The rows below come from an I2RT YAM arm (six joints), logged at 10 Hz.
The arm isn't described. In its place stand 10 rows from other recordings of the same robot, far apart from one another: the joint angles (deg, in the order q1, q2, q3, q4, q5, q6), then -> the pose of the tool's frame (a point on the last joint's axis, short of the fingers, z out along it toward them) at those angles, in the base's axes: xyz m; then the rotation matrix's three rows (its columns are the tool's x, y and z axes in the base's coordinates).
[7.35 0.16 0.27 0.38 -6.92 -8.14] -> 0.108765 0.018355 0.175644; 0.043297 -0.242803 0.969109; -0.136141 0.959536 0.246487; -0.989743 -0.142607 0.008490
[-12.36 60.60 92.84 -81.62 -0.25 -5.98] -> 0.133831 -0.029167 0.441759; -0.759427 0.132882 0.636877; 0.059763 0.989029 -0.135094; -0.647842 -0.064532 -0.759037
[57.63 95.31 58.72 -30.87 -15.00 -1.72] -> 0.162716 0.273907 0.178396; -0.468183 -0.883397 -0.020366; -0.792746 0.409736 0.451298; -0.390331 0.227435 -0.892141
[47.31 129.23 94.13 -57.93 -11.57 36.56] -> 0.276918 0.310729 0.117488; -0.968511 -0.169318 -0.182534; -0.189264 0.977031 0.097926; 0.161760 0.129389 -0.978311
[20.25 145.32 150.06 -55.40 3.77 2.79] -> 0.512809 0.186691 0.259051; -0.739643 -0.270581 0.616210; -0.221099 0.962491 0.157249; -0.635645 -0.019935 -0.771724
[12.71 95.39 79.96 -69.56 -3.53 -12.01] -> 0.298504 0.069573 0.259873; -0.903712 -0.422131 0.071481; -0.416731 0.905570 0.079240; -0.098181 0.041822 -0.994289
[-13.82 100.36 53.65 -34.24 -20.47 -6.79] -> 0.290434 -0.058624 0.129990; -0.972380 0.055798 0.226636; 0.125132 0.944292 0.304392; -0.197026 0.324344 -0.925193
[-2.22 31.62 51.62 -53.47 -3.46 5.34] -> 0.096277 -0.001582 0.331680; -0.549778 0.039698 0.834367; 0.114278 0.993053 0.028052; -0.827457 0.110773 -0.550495
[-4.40 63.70 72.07 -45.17 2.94 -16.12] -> 0.223606 -0.019037 0.379573; -0.606418 -0.052885 0.793386; -0.231443 0.966323 -0.112489; -0.760718 -0.251839 -0.598235
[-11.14 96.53 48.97 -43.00 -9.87 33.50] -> 0.254874 -0.043969 0.126404; -0.712168 0.701610 0.023671; 0.694448 0.699161 0.170044; 0.102755 0.137538 -0.985152
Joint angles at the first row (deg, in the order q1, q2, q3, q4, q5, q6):
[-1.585, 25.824, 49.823, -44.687, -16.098, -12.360]
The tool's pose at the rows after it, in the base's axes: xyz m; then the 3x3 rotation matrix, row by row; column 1 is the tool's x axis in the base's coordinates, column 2 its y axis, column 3 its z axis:
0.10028 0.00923 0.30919; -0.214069 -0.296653 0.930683; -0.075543 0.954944 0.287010; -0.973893 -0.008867 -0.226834
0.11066 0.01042 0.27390; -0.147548 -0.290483 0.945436; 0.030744 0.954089 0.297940; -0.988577 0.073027 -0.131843
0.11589 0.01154 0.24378; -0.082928 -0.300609 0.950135; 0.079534 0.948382 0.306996; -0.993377 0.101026 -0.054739
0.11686 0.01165 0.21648; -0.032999 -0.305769 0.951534; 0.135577 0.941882 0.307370; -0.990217 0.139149 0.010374
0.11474 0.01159 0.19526; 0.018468 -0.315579 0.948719; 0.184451 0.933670 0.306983; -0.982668 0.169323 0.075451
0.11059 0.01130 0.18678; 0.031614 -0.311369 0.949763; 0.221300 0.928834 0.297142; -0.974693 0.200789 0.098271
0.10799 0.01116 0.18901; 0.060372 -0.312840 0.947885; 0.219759 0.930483 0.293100; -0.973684 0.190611 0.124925
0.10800 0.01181 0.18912; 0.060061 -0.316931 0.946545; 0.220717 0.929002 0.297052; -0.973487 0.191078 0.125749
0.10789 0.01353 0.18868; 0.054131 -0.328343 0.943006; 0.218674 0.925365 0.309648; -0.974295 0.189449 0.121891
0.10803 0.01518 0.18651; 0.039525 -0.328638 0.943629; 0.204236 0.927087 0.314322; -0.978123 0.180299 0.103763
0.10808 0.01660 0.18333; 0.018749 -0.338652 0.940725; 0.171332 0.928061 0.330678; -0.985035 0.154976 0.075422
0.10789 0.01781 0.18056; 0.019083 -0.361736 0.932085; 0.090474 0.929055 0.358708; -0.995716 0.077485 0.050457
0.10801 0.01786 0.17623; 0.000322 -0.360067 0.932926; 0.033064 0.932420 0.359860; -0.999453 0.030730 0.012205
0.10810 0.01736 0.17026; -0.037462 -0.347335 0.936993; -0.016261 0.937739 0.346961; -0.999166 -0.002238 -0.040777
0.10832 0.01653 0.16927; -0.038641 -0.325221 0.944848; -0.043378 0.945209 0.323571; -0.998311 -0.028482 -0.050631
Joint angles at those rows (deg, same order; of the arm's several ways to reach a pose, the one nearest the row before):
[-0.843, 21.888, 37.298, -29.169, -17.498, -4.732]
[-0.139, 18.195, 26.042, -15.791, -17.472, 1.825]
[0.426, 15.137, 16.906, -5.058, -17.453, 4.819]
[0.488, 11.662, 8.973, 3.312, -17.412, 8.185]
[0.468, 7.271, 2.591, 9.216, -17.411, 11.136]
[0.538, 2.348, 0.338, 7.900, -16.750, 13.343]
[0.560, 0.203, 0.317, 7.372, -16.489, 13.212]
[0.952, 0.270, 0.317, 7.483, -16.337, 13.234]
[1.931, 0.278, 0.318, 7.250, -16.122, 13.038]
[3.068, 0.270, 0.296, 6.148, -15.270, 12.076]
[3.703, 0.269, 0.295, 4.466, -15.618, 10.153]
[3.859, 0.276, 0.295, 3.008, -17.167, 5.344]
[3.861, 0.269, 0.294, 0.707, -17.230, 1.978]
[3.833, 0.274, 0.296, -2.459, -16.472, -0.820]
[3.838, 0.273, 0.318, -3.051, -15.046, -2.415]

